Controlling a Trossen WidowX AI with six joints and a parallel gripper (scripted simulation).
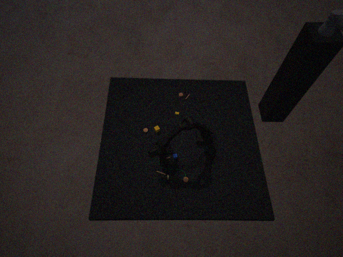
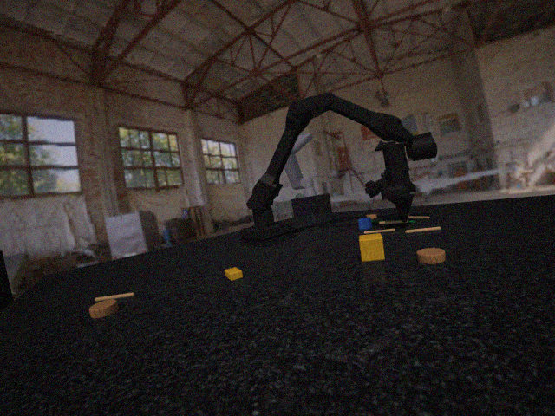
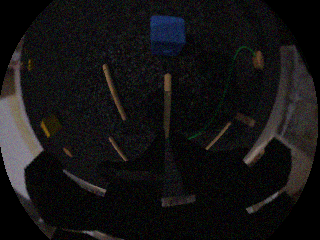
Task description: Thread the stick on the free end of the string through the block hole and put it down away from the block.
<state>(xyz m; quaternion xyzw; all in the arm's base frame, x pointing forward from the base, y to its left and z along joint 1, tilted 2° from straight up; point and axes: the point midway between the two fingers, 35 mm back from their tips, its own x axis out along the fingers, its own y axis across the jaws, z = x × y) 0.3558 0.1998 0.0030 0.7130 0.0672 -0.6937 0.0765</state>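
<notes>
Right now my gripper tip is 110 mm past the blue block and 20 mm to the left of it. From my gripper tip the other things lie so: round wooden button (180 mm behind, 170 mm to the left); then yellow cube (40 mm ahead, 270 mm to the right, 10 mm above); then wooden block (50 mm behind, 150 mm to the left, 10 mm above).
</notes>
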